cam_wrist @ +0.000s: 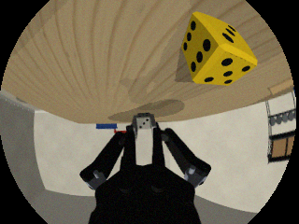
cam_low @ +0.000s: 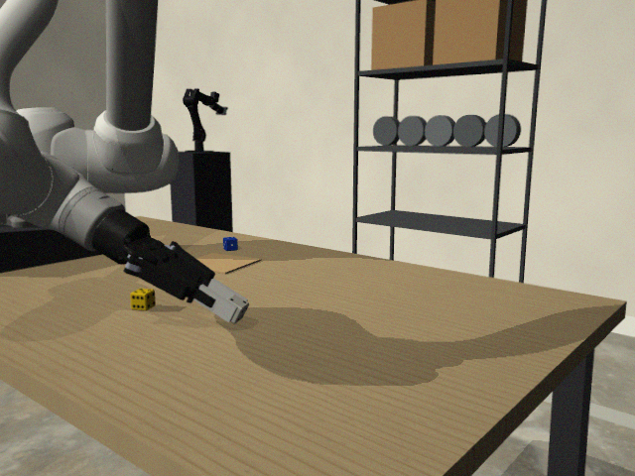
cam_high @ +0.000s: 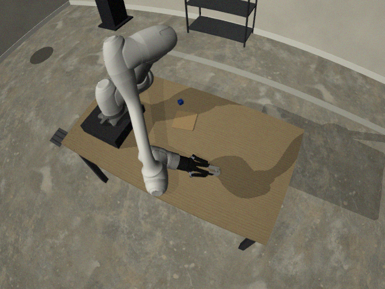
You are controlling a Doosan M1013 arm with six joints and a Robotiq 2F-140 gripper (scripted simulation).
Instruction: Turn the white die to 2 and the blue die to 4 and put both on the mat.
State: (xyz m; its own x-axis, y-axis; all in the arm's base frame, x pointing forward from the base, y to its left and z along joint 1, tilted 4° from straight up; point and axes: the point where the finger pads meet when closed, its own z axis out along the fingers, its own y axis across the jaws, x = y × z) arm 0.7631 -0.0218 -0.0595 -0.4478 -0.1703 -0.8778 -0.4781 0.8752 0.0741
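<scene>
Right now the white die is 2 cm ahead of my hand, 1 cm to the left of it and 1 cm below it. From my hand the other things lie so: blue die: 44 cm behind, 35 cm to the left, 3 cm below; mat: 34 cm behind, 24 cm to the left, 4 cm below; yellow die: 17 cm behind, 4 cm to the right, 3 cm below.
</scene>
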